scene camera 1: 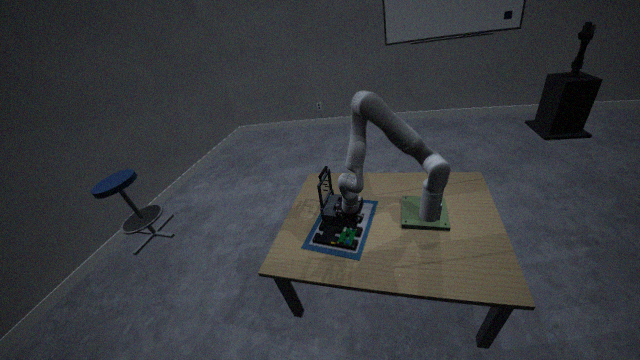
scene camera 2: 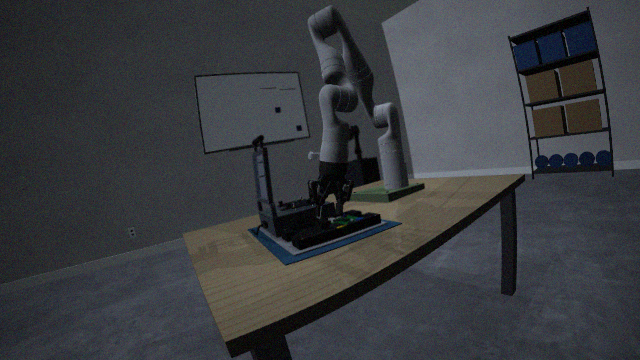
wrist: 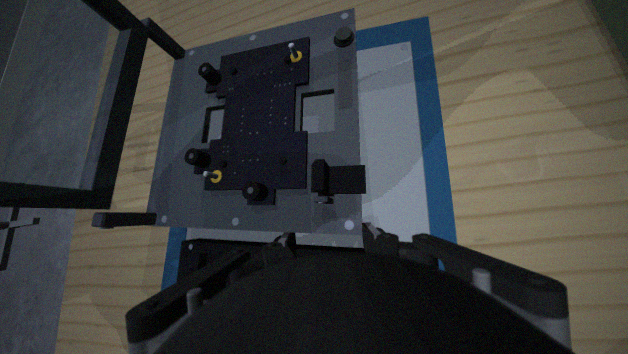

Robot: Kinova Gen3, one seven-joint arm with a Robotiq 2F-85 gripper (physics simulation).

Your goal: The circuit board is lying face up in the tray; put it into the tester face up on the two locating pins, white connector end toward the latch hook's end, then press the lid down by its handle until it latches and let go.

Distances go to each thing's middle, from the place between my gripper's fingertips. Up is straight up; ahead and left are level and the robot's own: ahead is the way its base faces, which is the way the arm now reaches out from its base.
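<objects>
My hand is 7 cm below the latch hook (wrist: pixel 327 180), 3 cm to the left of it and 2 cm past it. The locating pins (wrist: pixel 259 151) are 4 cm above my hand, 10 cm to the right of it and 3 cm ahead of it, while the lid (scene camera 2: pixel 260 157) is 16 cm above my hand, 12 cm ahead of it and 12 cm to the right of it. Going by their middles, the lid is the farthest from my hand of the things named here.
</objects>
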